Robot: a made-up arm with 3 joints. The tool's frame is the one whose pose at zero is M.
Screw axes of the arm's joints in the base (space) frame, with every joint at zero. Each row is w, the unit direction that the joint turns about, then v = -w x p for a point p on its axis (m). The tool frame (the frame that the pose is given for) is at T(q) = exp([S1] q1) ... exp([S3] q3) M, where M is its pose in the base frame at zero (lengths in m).
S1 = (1, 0, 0, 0, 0.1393, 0)
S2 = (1, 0, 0, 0, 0.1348, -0.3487)
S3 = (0, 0, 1, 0.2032, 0.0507, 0)
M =
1 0 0 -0.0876
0 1 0 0.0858
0 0 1 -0.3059
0 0 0 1
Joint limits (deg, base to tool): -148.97..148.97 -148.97..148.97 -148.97..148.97
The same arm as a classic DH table. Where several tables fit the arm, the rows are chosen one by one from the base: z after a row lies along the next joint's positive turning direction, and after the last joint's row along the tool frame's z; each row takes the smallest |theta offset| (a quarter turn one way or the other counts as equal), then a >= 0, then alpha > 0; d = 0 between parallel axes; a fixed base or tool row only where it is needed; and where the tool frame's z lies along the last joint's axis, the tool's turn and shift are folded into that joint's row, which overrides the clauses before.
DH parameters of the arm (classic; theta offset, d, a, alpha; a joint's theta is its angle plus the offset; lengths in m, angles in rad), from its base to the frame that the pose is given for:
base (fixed): 1.5708 0.1393 0.0000 1.5708
joint 1: -0.0129 0.0000 0.3487 0.0000
joint 2: 0.0129 -0.0507 -0.1455 -1.5708
joint 3: -0.3045 0.0000 -0.1231 0.0000
tool (fixed): -1.2663 -0.4407 0.0000 0.0000
Joint limits (rad, base to tool): -2.6000..2.6000 -2.6000..2.6000 -2.6000..2.6000

